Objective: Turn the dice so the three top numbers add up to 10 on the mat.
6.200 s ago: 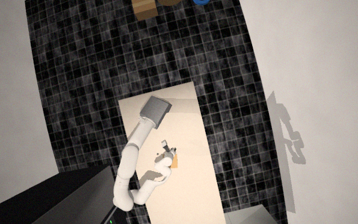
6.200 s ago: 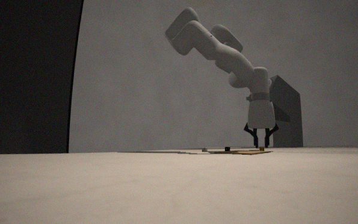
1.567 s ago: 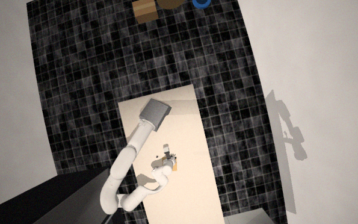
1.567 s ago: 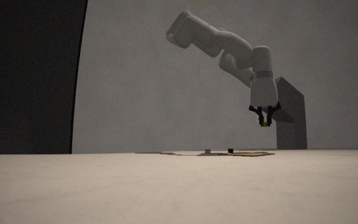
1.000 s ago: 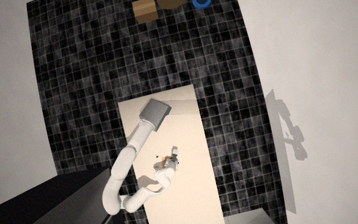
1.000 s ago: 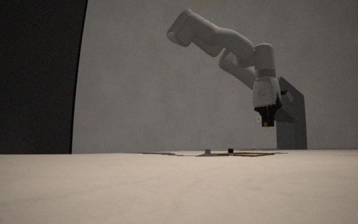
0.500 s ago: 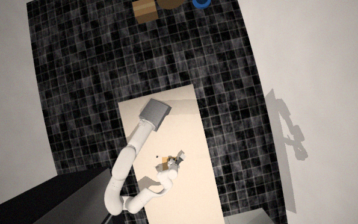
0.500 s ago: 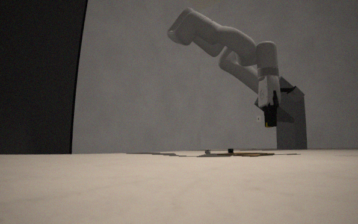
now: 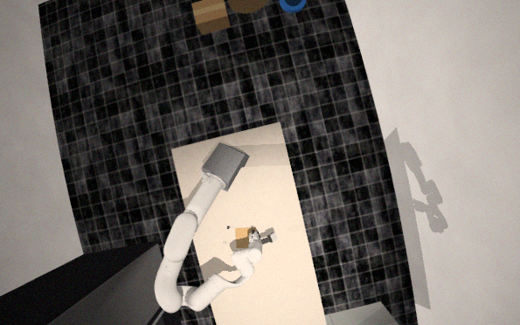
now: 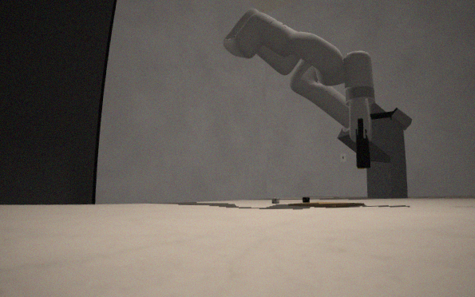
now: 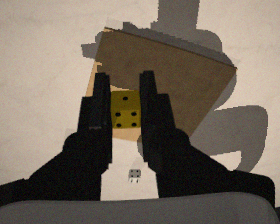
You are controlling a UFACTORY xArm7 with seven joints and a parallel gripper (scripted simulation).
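The tan mat is 10 cm to the right of my hand and 11 cm below it. From my hand the other things lie so: pale die: 5 cm behind, 24 cm to the right, 11 cm below; yellow die: 1 cm to the right, 1 cm below; black die: 12 cm behind, 15 cm to the right, 11 cm below.
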